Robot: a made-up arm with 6 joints. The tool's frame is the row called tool. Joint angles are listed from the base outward. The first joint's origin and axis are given. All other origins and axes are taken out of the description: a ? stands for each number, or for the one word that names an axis. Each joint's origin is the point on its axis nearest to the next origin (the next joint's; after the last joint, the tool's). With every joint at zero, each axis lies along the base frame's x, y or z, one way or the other. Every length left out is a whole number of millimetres.
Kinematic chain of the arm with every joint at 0, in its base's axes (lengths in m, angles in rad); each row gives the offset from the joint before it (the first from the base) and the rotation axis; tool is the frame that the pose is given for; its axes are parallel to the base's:
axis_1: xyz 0 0 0.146 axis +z
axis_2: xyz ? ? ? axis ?
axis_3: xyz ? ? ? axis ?
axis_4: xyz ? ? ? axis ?
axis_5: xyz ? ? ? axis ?
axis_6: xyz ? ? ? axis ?
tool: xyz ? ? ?
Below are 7 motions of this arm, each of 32 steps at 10 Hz.
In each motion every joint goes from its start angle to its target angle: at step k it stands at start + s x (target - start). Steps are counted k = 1, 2, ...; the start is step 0. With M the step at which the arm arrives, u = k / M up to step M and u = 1 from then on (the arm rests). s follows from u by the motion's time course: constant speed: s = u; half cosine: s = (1 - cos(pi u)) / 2; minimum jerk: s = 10 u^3 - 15 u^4 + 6 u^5.
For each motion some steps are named. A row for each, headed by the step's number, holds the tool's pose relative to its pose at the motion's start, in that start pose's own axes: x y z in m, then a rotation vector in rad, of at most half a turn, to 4 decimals.
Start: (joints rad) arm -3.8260 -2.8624 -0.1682 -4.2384 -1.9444 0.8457
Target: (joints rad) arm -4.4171 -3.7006 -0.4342 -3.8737 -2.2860 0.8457
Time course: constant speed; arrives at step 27
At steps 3, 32:
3: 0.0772 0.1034 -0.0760 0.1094 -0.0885 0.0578
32: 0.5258 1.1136 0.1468 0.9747 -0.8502 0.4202

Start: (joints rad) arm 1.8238 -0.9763 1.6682 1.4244 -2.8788 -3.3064
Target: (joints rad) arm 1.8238 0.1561 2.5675 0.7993 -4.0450 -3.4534
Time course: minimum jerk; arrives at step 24
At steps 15, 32:
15: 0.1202 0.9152 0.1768 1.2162 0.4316 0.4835
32: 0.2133 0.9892 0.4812 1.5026 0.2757 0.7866

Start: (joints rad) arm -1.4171 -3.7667 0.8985 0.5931 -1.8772 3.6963
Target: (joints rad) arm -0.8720 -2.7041 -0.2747 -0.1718 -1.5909 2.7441
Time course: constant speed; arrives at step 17
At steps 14, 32:
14: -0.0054 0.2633 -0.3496 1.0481 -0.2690 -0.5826
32: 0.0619 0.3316 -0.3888 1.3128 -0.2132 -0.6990

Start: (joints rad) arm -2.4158 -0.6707 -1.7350 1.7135 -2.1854 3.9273
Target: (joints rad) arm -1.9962 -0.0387 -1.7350 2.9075 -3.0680 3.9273
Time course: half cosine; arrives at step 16
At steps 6, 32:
6: 0.1354 0.0313 0.1804 0.2291 0.3706 -0.3056
32: 0.3551 -0.0902 0.5214 0.8734 1.2852 -0.9980

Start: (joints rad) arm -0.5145 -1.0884 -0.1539 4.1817 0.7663 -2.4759
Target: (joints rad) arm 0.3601 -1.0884 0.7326 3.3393 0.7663 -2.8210
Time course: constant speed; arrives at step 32
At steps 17, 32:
17: -0.6380 -0.3279 0.0216 0.2789 -0.1468 -0.7350
32: -1.0538 -0.4986 -0.2936 0.7031 -0.0349 -1.1151

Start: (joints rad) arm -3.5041 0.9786 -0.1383 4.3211 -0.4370 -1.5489
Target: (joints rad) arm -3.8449 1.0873 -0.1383 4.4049 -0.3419 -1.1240
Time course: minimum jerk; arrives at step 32
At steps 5, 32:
5: -0.0096 0.0092 -0.0036 -0.0088 -0.0069 0.0113
32: -0.2872 0.3212 -0.2019 -0.3539 -0.1507 0.3721

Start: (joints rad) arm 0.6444 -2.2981 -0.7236 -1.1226 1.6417 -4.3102
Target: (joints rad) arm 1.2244 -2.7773 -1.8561 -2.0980 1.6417 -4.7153
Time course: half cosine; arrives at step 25
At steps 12, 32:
12: -0.6788 0.0957 -0.3411 -0.4181 -0.5421 0.5964
32: -1.0724 -0.4613 -0.7247 -0.5542 -0.9570 1.4257

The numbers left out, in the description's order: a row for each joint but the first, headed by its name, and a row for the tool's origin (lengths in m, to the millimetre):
axis_2: xyz 0 0.052 0, axis +y
axis_3: xyz 0 0 0.604, axis +y
axis_4: xyz 0 0 0.849, axis +z
axis_5: xyz 0 0 0, axis +y
axis_6: xyz 0 0 0.116, axis +z
tool: xyz 0 0 0

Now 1 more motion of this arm.
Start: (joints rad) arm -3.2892 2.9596 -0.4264 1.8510 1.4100 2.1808
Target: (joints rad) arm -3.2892 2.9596 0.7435 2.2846 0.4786 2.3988
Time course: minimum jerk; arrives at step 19
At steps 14, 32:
14: -0.8057 0.1991 -0.3367 -1.0919 0.6359 1.1913
32: -0.9223 0.1474 -0.3845 -1.2865 0.6882 1.3286

